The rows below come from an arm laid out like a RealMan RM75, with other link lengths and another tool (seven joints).
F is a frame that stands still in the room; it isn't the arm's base.
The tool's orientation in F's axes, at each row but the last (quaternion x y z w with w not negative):
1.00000, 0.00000, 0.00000, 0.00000
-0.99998, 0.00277, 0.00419, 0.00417
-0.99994, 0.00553, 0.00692, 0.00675
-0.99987, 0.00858, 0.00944, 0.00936
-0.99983, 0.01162, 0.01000, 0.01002
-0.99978, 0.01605, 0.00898, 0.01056
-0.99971, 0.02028, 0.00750, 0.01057
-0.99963, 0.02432, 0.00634, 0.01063
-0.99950, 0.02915, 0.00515, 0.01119
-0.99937, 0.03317, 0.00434, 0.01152
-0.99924, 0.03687, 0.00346, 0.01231
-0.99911, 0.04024, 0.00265, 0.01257
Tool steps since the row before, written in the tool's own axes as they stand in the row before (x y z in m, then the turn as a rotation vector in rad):
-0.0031, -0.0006, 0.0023, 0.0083, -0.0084, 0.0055
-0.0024, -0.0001, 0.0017, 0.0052, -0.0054, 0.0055
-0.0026, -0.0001, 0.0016, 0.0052, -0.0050, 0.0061
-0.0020, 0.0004, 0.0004, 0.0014, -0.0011, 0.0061
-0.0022, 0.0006, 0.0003, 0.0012, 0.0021, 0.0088
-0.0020, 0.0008, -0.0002, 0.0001, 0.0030, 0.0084
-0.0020, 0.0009, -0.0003, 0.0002, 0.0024, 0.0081
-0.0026, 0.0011, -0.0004, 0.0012, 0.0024, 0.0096
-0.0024, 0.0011, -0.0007, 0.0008, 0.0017, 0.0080
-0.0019, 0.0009, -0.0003, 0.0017, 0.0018, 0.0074
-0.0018, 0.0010, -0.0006, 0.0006, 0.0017, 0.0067
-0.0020, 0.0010, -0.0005, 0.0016, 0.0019, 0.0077
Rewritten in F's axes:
-0.0031, 0.0006, -0.0023, 0.0083, 0.0084, -0.0055
-0.0024, 0.0001, -0.0017, 0.0052, 0.0054, -0.0055
-0.0026, 0.0002, -0.0016, 0.0052, 0.0050, -0.0061
-0.0020, -0.0004, -0.0004, 0.0013, 0.0012, -0.0061
-0.0022, -0.0005, -0.0003, 0.0010, -0.0019, -0.0089
-0.0020, -0.0007, 0.0002, -0.0001, -0.0028, -0.0085
-0.0020, -0.0008, 0.0003, 0.0000, -0.0022, -0.0082
-0.0026, -0.0010, 0.0004, 0.0010, -0.0022, -0.0097
-0.0025, -0.0010, 0.0007, 0.0006, -0.0016, -0.0080
-0.0020, -0.0008, 0.0003, 0.0015, -0.0017, -0.0075
-0.0019, -0.0009, 0.0006, 0.0004, -0.0016, -0.0067
-0.0021, -0.0008, 0.0005, 0.0014, -0.0018, -0.0078

